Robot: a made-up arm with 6 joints. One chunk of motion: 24 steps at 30 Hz.
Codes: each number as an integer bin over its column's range. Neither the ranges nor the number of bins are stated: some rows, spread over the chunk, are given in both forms.
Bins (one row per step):
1: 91 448 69 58 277 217
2: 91 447 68 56 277 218
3: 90 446 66 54 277 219
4: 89 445 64 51 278 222
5: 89 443 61 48 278 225
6: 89 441 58 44 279 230
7: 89 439 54 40 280 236
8: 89 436 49 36 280 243
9: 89 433 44 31 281 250
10: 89 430 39 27 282 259
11: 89 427 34 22 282 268
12: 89 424 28 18 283 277
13: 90 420 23 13 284 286
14: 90 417 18 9 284 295
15: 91 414 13 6 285 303
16: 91 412 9 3 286 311
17: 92 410 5 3 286 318
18: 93 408 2 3 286 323
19: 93 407 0 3 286 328
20: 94 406 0 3 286 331
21: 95 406 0 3 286 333
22: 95 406 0 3 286 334
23: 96 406 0 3 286 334
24: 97 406 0 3 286 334
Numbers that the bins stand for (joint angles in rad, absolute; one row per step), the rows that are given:
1: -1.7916 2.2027 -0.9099 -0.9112 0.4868 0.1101
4: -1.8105 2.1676 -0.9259 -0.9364 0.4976 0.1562
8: -1.8105 2.0623 -0.9737 -0.9904 0.5192 0.3498
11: -1.8105 1.9570 -1.0215 -1.0408 0.5407 0.5802
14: -1.8011 1.8400 -1.0726 -1.0876 0.5623 0.8291
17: -1.7822 1.7580 -1.1141 -1.1092 0.5839 1.0411
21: -1.7539 1.7112 -1.1300 -1.1092 0.5839 1.1793
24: -1.7350 1.7112 -1.1300 -1.1092 0.5839 1.1886
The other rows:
2: -1.7916 2.1910 -0.9131 -0.9184 0.4868 0.1194
3: -1.8011 2.1793 -0.9195 -0.9256 0.4868 0.1286
5: -1.8105 2.1442 -0.9354 -0.9472 0.4976 0.1839
6: -1.8105 2.1208 -0.9450 -0.9616 0.5084 0.2300
7: -1.8105 2.0974 -0.9577 -0.9760 0.5192 0.2853
9: -1.8105 2.0272 -0.9896 -1.0084 0.5300 0.4143
10: -1.8105 1.9921 -1.0056 -1.0228 0.5407 0.4973
12: -1.8105 1.9219 -1.0407 -1.0552 0.5515 0.6632
13: -1.8011 1.8751 -1.0566 -1.0732 0.5623 0.7461
15: -1.7916 1.8049 -1.0885 -1.0984 0.5731 0.9028
16: -1.7916 1.7814 -1.1013 -1.1092 0.5839 0.9766
18: -1.7728 1.7346 -1.1236 -1.1092 0.5839 1.0872
19: -1.7728 1.7229 -1.1300 -1.1092 0.5839 1.1332
20: -1.7633 1.7112 -1.1300 -1.1092 0.5839 1.1609
22: -1.7539 1.7112 -1.1300 -1.1092 0.5839 1.1886
23: -1.7445 1.7112 -1.1300 -1.1092 0.5839 1.1886

